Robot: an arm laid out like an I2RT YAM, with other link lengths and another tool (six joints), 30 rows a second.
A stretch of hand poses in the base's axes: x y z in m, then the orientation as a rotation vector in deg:
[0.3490, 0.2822, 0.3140, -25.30, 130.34, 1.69]
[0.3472, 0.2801, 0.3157, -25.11, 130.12, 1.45]
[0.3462, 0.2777, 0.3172, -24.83, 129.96, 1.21]
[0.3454, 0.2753, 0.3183, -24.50, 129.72, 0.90]
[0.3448, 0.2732, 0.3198, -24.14, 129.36, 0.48]
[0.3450, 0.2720, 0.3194, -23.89, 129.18, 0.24]
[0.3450, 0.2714, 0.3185, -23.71, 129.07, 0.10]
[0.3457, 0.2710, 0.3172, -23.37, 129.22, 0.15]
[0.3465, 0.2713, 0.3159, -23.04, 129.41, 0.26]
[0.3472, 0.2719, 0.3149, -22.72, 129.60, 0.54]
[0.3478, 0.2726, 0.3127, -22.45, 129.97, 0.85]
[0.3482, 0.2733, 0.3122, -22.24, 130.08, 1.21]
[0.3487, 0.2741, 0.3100, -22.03, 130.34, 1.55]
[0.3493, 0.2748, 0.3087, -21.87, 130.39, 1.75]
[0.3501, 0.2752, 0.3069, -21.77, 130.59, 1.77]
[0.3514, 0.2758, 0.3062, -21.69, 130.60, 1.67]
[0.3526, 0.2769, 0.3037, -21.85, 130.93, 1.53]
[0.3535, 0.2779, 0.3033, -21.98, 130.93, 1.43]
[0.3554, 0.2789, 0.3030, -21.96, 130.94, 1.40]
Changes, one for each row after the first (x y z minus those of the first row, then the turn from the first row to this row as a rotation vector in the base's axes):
[-0.0018, -0.0021, 0.0017, -0.08, -0.27, -0.18]
[-0.0028, -0.0045, 0.0032, -0.13, -0.50, -0.44]
[-0.0036, -0.0069, 0.0043, -0.20, -0.81, -0.74]
[-0.0042, -0.0090, 0.0058, -0.33, -1.27, -1.09]
[-0.0040, -0.0102, 0.0054, -0.39, -1.50, -1.32]
[-0.0040, -0.0108, 0.0045, -0.42, -1.65, -1.48]
[-0.0033, -0.0112, 0.0032, -0.29, -1.53, -1.73]
[-0.0025, -0.0109, 0.0019, -0.12, -1.37, -1.95]
[-0.0018, -0.0103, 0.0009, 0.16, -1.18, -2.12]
[-0.0012, -0.0096, -0.0013, 0.42, -0.80, -2.26]
[-0.0008, -0.0089, -0.0018, 0.74, -0.66, -2.31]
[-0.0003, -0.0081, -0.0040, 1.01, -0.38, -2.38]
[0.0003, -0.0074, -0.0053, 1.20, -0.32, -2.44]
[0.0011, -0.0070, -0.0071, 1.22, -0.13, -2.53]
[0.0024, -0.0064, -0.0078, 1.18, -0.14, -2.62]
[0.0036, -0.0053, -0.0103, 0.98, 0.17, -2.59]
[0.0045, -0.0043, -0.0107, 0.86, 0.17, -2.53]
[0.0064, -0.0033, -0.0110, 0.85, 0.18, -2.55]

